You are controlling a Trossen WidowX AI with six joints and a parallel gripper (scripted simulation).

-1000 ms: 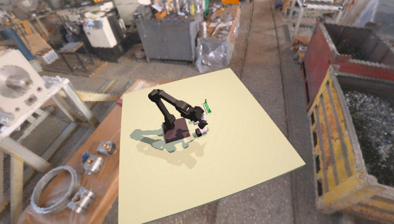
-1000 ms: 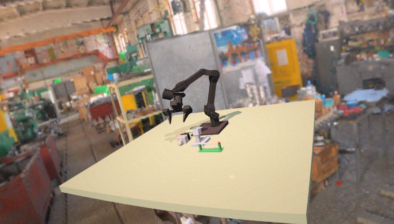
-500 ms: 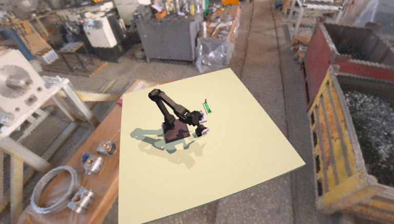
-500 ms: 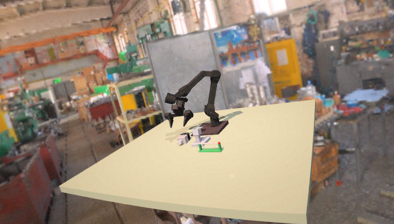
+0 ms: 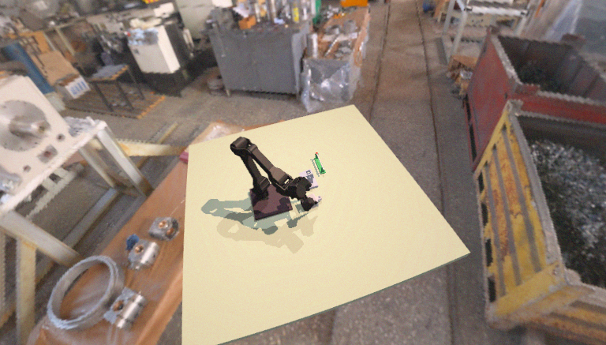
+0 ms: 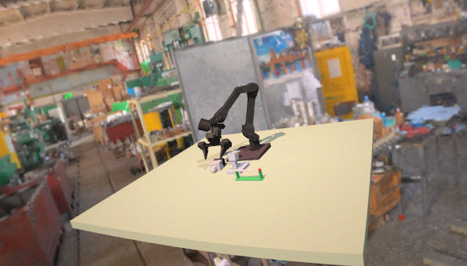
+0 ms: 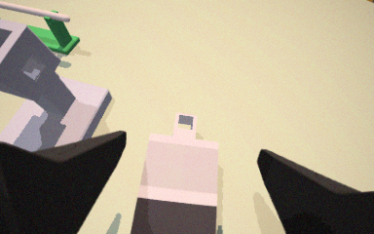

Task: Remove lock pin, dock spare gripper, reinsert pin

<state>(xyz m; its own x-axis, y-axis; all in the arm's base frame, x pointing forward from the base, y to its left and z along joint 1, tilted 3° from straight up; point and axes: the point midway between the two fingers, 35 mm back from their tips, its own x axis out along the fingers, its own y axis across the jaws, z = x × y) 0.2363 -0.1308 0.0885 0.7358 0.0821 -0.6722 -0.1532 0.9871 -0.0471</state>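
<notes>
Right now the spare gripper is 10 mm behind my gripper tip and 50 mm below it. Also, from my gripper tip: green cradle: 110 mm ahead, 260 mm to the left, 40 mm below; then mount: 10 mm ahead, 140 mm to the left, 20 mm below.
</notes>
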